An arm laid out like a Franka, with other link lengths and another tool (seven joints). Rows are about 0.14 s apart.
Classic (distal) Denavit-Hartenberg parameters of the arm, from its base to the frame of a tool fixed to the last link. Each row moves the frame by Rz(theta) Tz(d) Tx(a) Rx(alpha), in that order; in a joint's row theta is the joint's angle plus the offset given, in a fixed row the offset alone. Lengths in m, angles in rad.
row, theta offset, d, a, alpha
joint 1, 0, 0.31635, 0, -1.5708
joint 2, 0, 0, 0, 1.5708
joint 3, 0, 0.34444, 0.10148, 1.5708
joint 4, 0, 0, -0.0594, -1.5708
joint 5, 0, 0.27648, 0, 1.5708
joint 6, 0, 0, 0.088, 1.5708
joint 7, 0.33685, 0.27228, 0.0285, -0.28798
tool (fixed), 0, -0.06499, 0, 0
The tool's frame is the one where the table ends.
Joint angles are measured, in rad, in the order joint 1, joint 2, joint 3, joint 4, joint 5, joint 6, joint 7. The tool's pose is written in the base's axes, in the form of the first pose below.
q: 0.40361, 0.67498, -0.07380, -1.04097, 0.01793, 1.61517, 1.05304
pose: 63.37 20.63 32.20 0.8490 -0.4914 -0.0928 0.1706
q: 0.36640, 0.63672, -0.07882, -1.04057, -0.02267, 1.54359, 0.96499
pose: 63.01 16.95 34.22 0.8556 -0.4706 -0.0894 0.1964
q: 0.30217, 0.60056, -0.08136, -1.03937, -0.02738, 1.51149, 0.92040
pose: 63.29 12.56 36.33 0.8501 -0.4809 -0.0917 0.1939
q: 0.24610, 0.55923, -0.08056, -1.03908, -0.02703, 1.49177, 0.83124
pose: 63.36 9.16 38.77 0.8598 -0.4678 -0.0874 0.1852
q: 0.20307, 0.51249, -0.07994, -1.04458, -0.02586, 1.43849, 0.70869
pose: 62.22 6.58 40.96 0.8770 -0.4324 -0.0936 0.1873
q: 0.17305, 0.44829, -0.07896, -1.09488, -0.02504, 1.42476, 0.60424
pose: 60.76 4.81 42.88 0.8931 -0.3990 -0.0943 0.1848
